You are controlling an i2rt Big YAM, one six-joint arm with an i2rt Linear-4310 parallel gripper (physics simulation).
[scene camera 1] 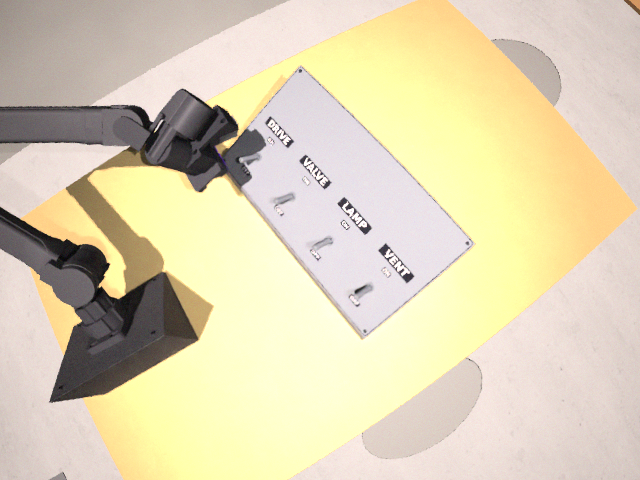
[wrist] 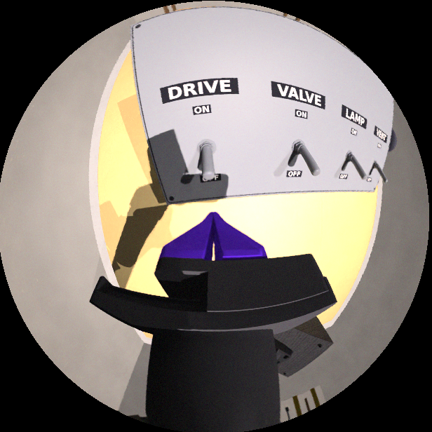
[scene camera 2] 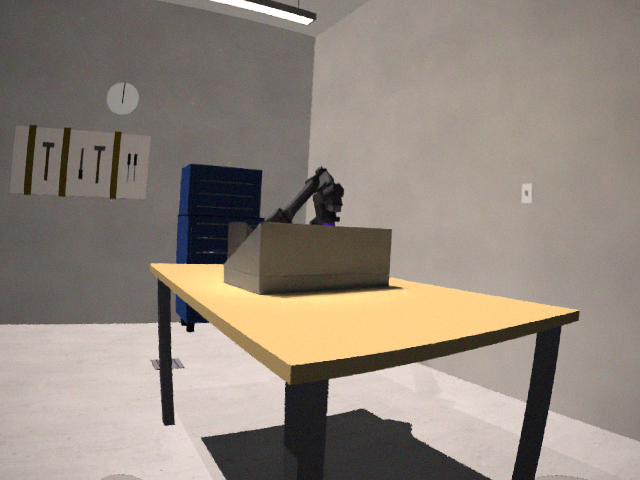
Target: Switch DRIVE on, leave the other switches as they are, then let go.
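Where they show: gripper, fingertip midpoint: (scene camera 1: pixel 225 170); arm's base at its link origin: (scene camera 1: pixel 113 328).
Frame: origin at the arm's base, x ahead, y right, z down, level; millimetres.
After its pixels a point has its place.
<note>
The grey panel (scene camera 1: pixel 372 170) @(x 587, y -41, z -69 mm) (wrist: pixel 260 55) carries four labelled levers. The DRIVE switch (scene camera 1: pixel 250 159) @(x 394, y -199, z -10 mm) (wrist: pixel 207 162) points toward its OFF mark, partly in the arm's shadow. The VALVE switch (scene camera 1: pixel 284 198) @(x 420, y -85, z -15 mm) (wrist: pixel 306 158), LAMP switch (scene camera 1: pixel 323 242) @(x 449, y 29, z -13 mm) (wrist: pixel 356 165) and VENT switch (scene camera 1: pixel 363 290) @(x 473, y 145, z -14 mm) (wrist: pixel 379 171) also lean to OFF. My gripper (scene camera 1: pixel 221 158) @(x 337, y -191, z -24 mm) (scene camera 2: pixel 328 224) (wrist: pixel 213 217) is shut and empty, its purple fingertips together. In the wrist view the tips show just below the panel's lower edge, in line with DRIVE and apart from its lever. In scene camera 2 the panel's housing (scene camera 2: pixel 325 258) @(x 630, y -44, z 7 mm) hides the fingertips' lower part.
The panel stands on a yellow table (scene camera 1: pixel 516 180) @(x 967, y 71, z 106 mm) (scene camera 2: pixel 413 320) @(x 1060, y -60, z 106 mm). A dark wedge-shaped base (scene camera 1: pixel 129 330) @(x 45, y 26, z -32 mm) with a second dark jointed part stands at the lower left in scene camera 1. A blue tool cabinet (scene camera 2: pixel 222 191) stands behind the table. VALVE is the lever nearest to DRIVE.
</note>
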